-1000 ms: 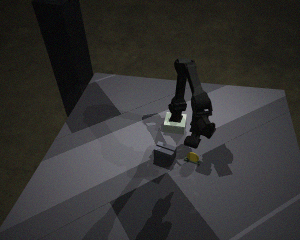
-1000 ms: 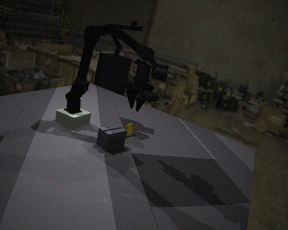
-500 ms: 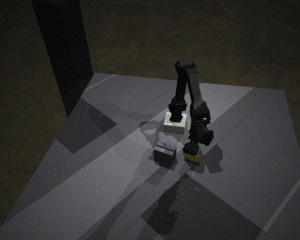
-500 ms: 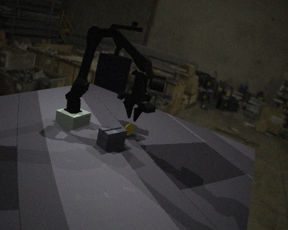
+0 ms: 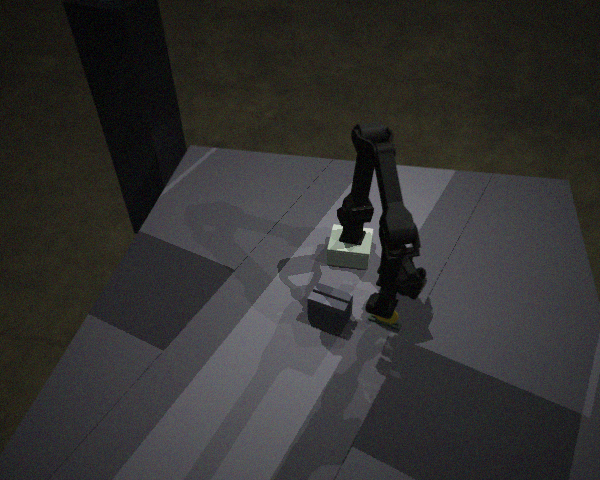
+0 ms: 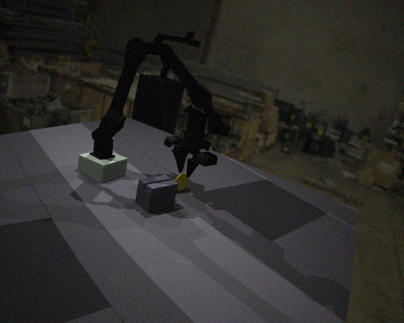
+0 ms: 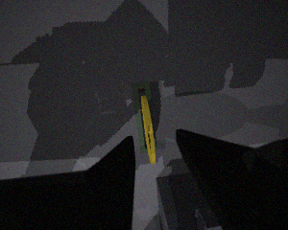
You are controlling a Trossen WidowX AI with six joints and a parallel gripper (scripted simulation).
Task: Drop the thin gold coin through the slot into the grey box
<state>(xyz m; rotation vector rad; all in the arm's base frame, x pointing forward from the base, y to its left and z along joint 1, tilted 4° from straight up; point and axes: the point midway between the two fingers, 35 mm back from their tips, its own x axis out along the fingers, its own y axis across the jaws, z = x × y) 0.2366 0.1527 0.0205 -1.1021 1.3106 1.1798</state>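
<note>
My gripper tip is now 3 cm above the gold coin.
</note>
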